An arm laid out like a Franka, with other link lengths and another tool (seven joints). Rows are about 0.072 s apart.
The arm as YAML. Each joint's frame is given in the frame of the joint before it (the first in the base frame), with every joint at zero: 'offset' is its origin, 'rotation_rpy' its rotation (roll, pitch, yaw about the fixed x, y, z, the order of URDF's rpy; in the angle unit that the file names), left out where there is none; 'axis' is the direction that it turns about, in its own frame. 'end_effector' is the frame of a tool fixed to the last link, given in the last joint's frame.
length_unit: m
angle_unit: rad
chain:
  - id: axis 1
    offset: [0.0, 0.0, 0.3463]
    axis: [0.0, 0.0, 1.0]
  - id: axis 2
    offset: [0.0, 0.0, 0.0]
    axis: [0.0, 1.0, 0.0]
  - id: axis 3
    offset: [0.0, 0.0, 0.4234]
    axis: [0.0, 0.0, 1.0]
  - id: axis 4
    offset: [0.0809, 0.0, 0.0]
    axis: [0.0, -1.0, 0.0]
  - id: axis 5
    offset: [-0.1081, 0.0, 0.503]
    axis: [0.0, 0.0, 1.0]
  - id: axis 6
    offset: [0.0, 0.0, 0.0]
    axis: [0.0, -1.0, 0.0]
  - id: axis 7
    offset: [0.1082, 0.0, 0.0]
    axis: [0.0, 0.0, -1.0]
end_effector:
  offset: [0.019, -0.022, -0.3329]
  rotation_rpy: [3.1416, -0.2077, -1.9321]
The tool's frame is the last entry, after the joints.
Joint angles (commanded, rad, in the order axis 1, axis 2, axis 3, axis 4, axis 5, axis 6, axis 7), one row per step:
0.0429 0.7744 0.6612 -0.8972 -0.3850 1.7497 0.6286
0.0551 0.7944 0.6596 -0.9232 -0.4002 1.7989 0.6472
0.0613 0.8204 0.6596 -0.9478 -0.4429 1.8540 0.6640
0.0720 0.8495 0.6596 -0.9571 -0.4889 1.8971 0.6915
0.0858 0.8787 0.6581 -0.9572 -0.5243 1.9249 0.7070
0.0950 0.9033 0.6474 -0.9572 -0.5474 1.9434 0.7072
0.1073 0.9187 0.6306 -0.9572 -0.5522 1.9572 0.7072
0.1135 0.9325 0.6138 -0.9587 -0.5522 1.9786 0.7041
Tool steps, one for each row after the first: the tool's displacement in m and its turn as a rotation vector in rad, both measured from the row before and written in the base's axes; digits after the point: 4 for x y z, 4 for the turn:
0.0041 0.0181 -0.0269 0.0011 -0.0071 0.0015
0.0109 0.0078 -0.0301 -0.0164 -0.0223 0.0007
0.0099 0.0077 -0.0258 -0.0155 -0.0218 -0.0082
0.0059 0.0090 -0.0236 -0.0135 -0.0120 0.0024
0.0057 0.0001 -0.0233 -0.0184 -0.0045 0.0063
0.0021 0.0023 -0.0171 -0.0105 0.0001 0.0035
0.0050 -0.0010 -0.0153 -0.0036 -0.0041 0.0011

